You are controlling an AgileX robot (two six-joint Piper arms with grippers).
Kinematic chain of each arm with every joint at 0, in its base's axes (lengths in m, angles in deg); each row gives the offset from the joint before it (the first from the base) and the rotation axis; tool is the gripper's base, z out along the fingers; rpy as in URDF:
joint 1: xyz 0 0 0.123 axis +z
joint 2: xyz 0 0 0 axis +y
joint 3: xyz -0.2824 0 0.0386 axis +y
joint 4: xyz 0.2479 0 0.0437 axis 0.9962 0 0.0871
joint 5: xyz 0 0 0 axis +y
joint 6: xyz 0.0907 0 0.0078 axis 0.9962 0 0.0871
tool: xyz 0 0 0 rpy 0 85 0
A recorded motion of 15 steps. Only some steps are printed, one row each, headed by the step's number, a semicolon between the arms.
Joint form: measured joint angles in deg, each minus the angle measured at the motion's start. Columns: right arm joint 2, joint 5, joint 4, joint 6, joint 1, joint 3; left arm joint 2, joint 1, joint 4, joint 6, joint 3, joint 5.
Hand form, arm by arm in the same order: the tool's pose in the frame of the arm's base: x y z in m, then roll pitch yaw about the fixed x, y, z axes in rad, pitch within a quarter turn. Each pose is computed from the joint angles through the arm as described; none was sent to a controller.
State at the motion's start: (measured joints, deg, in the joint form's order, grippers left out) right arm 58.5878 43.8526 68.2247 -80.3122 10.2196 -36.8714; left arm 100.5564 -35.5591 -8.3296 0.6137 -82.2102 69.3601
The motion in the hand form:
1: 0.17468 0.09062 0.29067 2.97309 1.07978 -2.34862; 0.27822 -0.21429 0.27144 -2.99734 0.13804 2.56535
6: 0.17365 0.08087 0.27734 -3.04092 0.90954 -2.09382; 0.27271 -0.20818 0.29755 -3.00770 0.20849 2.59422
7: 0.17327 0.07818 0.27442 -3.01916 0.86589 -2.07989; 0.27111 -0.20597 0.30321 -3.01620 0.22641 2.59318
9: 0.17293 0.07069 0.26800 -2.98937 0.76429 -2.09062; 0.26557 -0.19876 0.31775 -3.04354 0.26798 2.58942
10: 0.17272 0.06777 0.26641 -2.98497 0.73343 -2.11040; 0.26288 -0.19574 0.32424 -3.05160 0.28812 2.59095
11: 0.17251 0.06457 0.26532 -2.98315 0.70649 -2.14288; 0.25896 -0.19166 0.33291 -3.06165 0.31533 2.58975
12: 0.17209 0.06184 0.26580 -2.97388 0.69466 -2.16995; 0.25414 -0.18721 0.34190 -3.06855 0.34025 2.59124
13: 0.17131 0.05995 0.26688 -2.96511 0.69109 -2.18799; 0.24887 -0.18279 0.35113 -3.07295 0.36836 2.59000
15: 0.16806 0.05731 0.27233 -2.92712 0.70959 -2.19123; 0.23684 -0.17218 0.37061 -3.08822 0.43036 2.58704
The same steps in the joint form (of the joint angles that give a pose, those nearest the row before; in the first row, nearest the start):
1: 0.00 -0.02 -1.06 -0.11 0.00 0.00; -0.23 0.00 -0.12 -0.16 -0.54 0.00
6: 0.00 -1.12 -16.18 3.30 0.00 0.00; -3.68 0.00 1.10 -2.23 -1.73 0.39
7: 0.00 -1.14 -19.88 5.24 0.00 0.00; -4.57 0.00 1.68 -2.35 -1.83 0.37
9: 0.00 -1.38 -29.06 11.62 0.00 0.00; -7.11 0.00 3.47 -2.74 -1.83 0.61
10: -0.11 -1.51 -32.28 14.60 0.00 0.00; -8.25 0.00 4.06 -3.00 -1.83 0.61
11: -0.33 -1.76 -35.62 18.29 0.00 0.00; -9.79 0.00 4.76 -3.14 -1.83 0.62
12: -0.80 -2.27 -38.14 21.39 0.00 0.00; -11.44 0.00 5.32 -3.39 -1.83 0.86
13: -1.32 -2.61 -39.81 23.56 0.00 0.00; -13.15 0.00 5.67 -3.41 -1.83 0.98
15: -3.11 -3.49 -41.47 25.71 0.00 0.00; -16.90 0.00 6.77 -3.53 -1.83 1.23

